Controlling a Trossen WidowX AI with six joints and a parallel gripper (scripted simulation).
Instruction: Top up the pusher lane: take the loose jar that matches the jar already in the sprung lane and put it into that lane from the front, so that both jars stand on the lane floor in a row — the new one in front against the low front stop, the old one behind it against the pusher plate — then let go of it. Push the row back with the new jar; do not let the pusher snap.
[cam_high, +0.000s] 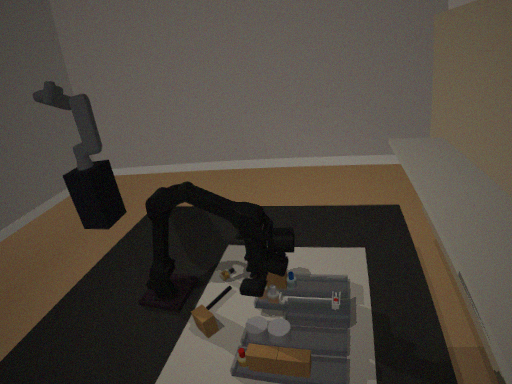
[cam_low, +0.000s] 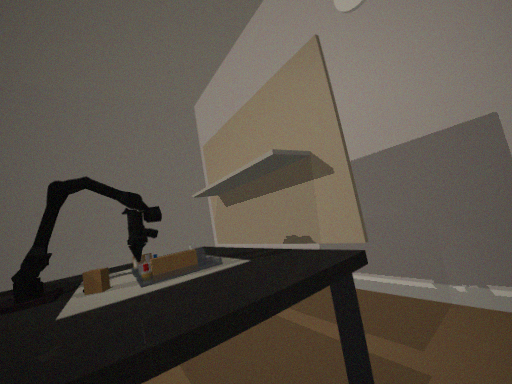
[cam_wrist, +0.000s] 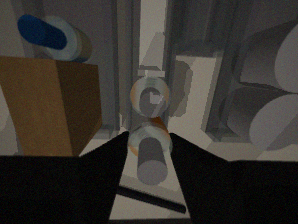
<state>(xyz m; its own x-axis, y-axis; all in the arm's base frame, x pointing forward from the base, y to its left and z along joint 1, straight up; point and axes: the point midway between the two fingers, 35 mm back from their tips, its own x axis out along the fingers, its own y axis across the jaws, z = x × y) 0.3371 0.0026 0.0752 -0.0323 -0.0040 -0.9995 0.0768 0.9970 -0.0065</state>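
The black bar is 150 mm behind my gripper tip and 50 mm below it. Also, from my gripper tip: red mark: 220 mm ahead, 50 mm to the right, 20 mm above; grey lane: 140 mm ahead, 40 mm to the right, 40 mm below.
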